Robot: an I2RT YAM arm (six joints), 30 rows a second.
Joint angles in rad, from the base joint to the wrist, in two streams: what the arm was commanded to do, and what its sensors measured. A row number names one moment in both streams.
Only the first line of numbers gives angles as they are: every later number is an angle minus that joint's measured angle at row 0.
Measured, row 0:
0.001 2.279 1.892 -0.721 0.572 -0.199
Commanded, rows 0 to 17:
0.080 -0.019 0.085 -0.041 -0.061 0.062
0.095 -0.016 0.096 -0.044 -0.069 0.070
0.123 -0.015 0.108 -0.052 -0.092 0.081
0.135 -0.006 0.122 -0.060 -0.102 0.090
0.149 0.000 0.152 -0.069 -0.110 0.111
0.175 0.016 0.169 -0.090 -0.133 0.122
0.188 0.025 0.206 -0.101 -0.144 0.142
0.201 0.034 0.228 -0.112 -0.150 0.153
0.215 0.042 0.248 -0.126 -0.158 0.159
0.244 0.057 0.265 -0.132 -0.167 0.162
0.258 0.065 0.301 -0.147 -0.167 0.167
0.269 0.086 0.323 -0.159 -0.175 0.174
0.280 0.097 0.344 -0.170 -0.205 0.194
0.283 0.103 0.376 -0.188 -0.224 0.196
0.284 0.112 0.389 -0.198 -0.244 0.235
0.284 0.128 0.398 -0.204 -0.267 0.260
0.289 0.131 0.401 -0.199 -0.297 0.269
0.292 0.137 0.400 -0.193 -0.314 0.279
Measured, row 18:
0.296 0.145 0.356 -0.134 -0.225 0.199
